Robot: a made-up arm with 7 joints.
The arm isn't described. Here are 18 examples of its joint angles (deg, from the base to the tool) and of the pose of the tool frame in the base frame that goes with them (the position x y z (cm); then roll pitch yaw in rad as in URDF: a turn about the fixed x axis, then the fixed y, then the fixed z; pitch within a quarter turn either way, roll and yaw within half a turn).
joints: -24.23 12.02 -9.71 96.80 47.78 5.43 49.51
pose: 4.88 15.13 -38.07 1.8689 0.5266 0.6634
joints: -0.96 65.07 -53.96 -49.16 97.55 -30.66 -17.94
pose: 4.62 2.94 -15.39 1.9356 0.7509 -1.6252
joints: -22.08 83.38 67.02 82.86 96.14 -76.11 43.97
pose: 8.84 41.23 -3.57 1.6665 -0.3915 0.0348
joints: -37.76 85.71 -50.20 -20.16 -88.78 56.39 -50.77
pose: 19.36 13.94 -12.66 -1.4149 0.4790 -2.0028
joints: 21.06 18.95 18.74 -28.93 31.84 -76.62 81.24
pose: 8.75 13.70 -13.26 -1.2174 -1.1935 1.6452
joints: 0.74 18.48 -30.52 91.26 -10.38 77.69 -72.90
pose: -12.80 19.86 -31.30 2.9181 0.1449 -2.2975
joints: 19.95 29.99 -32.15 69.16 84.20 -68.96 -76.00
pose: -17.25 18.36 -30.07 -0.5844 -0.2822 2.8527
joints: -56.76 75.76 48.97 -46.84 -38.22 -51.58 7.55
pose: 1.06 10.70 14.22 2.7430 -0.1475 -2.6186
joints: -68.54 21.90 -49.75 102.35 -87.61 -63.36 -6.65
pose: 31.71 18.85 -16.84 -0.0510 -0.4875 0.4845
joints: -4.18 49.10 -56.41 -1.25 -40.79 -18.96 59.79
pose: 8.88 7.61 -27.13 0.2991 0.4419 0.3591
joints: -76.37 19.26 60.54 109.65 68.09 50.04 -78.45
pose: 30.69 7.17 -22.35 -1.5975 0.4302 -1.9352
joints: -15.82 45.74 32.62 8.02 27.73 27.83 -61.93
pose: 20.06 30.80 -7.38 0.7796 0.8228 0.2051
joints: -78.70 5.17 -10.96 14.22 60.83 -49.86 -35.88
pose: 28.94 -8.09 6.22 2.1000 0.0688 -1.3692
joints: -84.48 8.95 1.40 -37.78 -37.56 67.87 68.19
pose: 17.27 -1.41 14.27 -0.3284 -0.4804 0.3419
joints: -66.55 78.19 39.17 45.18 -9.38 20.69 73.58
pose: 17.07 37.63 13.42 -0.3920 -0.0169 2.3183
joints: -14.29 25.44 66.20 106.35 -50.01 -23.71 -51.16
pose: -2.60 19.19 -36.14 -0.8095 0.5612 0.8640
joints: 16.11 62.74 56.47 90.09 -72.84 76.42 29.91
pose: -10.29 36.78 -16.52 1.9258 1.1389 -2.4676
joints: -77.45 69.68 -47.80 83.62 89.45 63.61 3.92
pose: 24.34 35.37 3.42 2.8325 -1.0691 1.0823
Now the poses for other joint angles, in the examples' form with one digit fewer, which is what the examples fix.
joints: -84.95 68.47 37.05 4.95 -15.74 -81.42 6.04
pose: 8.0 22.1 20.0 -2.902 -0.135 -2.675
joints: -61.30 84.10 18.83 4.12 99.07 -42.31 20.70
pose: 19.7 21.6 18.7 -3.002 -0.331 -0.557
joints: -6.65 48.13 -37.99 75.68 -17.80 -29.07 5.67
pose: 3.1 32.1 -28.5 1.280 0.811 0.609
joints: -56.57 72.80 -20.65 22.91 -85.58 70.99 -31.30
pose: 29.2 22.2 -1.3 -0.846 0.624 -0.990
